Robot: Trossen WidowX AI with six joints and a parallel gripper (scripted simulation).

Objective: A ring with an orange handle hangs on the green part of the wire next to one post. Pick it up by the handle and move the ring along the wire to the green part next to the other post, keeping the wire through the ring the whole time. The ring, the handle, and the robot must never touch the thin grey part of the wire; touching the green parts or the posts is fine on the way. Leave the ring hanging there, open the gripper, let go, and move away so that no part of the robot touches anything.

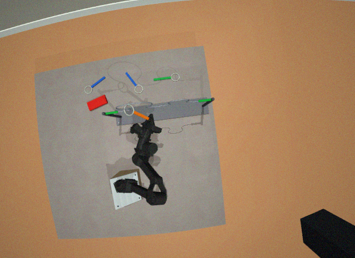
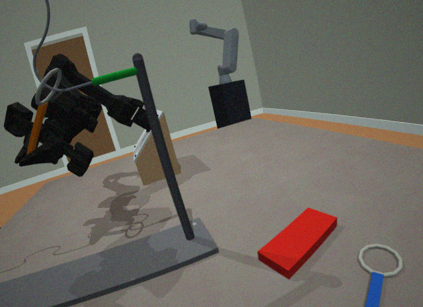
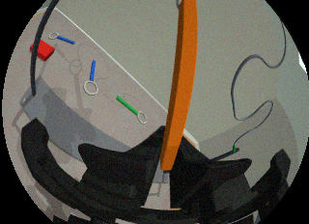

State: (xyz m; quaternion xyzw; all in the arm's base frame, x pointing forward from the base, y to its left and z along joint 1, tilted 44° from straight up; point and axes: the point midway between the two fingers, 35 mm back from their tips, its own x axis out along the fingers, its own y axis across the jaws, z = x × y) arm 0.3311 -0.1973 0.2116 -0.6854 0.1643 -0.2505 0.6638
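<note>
Right now my gripper tip is 70 mm to the right of the ring with orange handle, 70 mm below it and 20 mm short of it. The rest, counted from my gripper tip: green-handled ring: 230 mm below, 230 mm ahead, 150 mm to the right; red block: 370 mm to the left, 230 mm below, 200 mm ahead.
</note>
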